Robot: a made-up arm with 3 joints. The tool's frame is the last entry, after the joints.
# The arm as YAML. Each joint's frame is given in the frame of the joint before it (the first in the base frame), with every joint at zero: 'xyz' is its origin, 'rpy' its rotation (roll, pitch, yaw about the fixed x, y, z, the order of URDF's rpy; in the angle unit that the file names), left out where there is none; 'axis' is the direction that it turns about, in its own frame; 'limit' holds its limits. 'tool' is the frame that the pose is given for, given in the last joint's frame.
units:
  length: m
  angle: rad
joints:
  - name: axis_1
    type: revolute
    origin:
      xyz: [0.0, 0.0, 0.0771]
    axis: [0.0, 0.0, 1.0]
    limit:
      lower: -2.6
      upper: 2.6
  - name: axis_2
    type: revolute
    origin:
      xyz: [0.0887, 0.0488, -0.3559]
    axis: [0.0, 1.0, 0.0]
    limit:
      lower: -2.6
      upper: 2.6
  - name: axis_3
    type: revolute
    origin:
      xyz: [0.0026, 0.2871, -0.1]
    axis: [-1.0, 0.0, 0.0]
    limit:
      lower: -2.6
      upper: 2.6
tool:
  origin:
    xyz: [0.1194, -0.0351, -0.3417]
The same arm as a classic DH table. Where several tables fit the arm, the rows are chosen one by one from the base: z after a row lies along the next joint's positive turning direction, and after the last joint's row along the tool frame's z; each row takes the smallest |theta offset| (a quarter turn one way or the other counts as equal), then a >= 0, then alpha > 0; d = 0 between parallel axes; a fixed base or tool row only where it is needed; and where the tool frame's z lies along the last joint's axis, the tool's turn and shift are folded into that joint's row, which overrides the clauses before.
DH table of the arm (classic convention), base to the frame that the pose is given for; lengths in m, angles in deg. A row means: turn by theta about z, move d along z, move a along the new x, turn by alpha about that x. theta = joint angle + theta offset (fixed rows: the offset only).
axis_1: d -0.2788, theta_offset 0, a 0.0887, alpha -90
axis_2: d 0.3359, theta_offset 90, a 0.1, alpha -90
axis_3: d -0.122, theta_offset 90, a 0.0351, alpha -90
tool (fixed): d -0.3417, theta_offset 90, a 0, alpha 0
Joint limits (deg, base to tool): -148.97..148.97 -148.97..148.97 -148.97..148.97

